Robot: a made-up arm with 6 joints.
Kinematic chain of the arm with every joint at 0, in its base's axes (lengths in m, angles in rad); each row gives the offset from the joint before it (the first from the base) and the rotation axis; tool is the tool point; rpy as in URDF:
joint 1: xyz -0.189 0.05 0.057 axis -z
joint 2: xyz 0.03 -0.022 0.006 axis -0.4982 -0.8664 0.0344
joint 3: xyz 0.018 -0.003 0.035 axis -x
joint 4: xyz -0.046 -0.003 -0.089 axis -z
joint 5: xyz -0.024 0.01 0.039 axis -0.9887 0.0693 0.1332
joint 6: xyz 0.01 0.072 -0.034 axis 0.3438 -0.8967 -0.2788
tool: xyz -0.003 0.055 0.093 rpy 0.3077 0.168 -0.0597
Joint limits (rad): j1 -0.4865..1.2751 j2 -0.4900..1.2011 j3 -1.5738..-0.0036 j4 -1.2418..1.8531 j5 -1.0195..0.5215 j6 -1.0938..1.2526
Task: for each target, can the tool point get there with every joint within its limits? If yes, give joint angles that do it. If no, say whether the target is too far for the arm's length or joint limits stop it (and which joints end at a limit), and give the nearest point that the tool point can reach.
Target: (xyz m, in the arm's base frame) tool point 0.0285 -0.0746 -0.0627
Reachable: no: joint limits stop it (at a limit: joint 3, joint 4, joint 5, joint 6) | nearest point -0.0345 -0.0385 -0.0200 | short by 0.084 m
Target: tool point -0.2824 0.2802 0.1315
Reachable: no: joint limits stop it (at a limit: joint 3, joint 5, joint 6) | nearest point -0.2612 0.2280 0.1180 | short by 0.058 m
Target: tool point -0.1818 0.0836 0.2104
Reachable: yes | joints 0.6549 -0.1815 -0.7536 0.3151 -0.3009 0.8709
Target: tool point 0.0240 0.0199 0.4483
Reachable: no: too far | nearest point -0.0788 0.0344 0.2668 | short by 0.209 m
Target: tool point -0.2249 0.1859 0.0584
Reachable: yes | joints 0.1413 0.6485 -0.6265 -0.0216 0.3955 0.0494
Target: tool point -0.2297 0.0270 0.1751
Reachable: yes | joints -0.1822 0.5540 -1.0399 1.0807 -0.8611 0.6405
